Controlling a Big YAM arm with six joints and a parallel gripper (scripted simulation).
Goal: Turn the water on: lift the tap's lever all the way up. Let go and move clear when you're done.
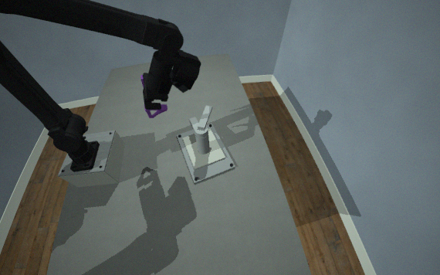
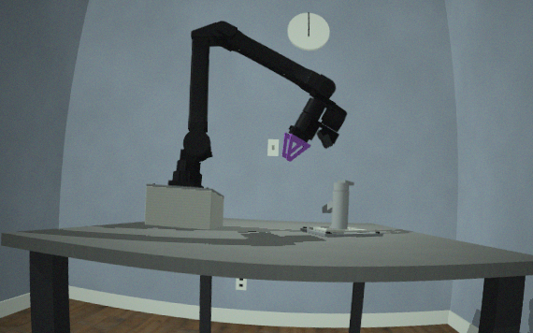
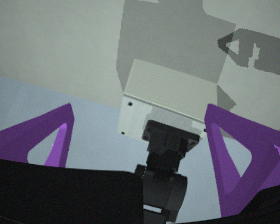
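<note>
Now: the lever 18 cm ahead of my hand, 8 cm below it and 3 cm to the right of it. From my hand the other things lie so: tap 17 cm ahead, 13 cm below, 5 cm to the right.
</note>
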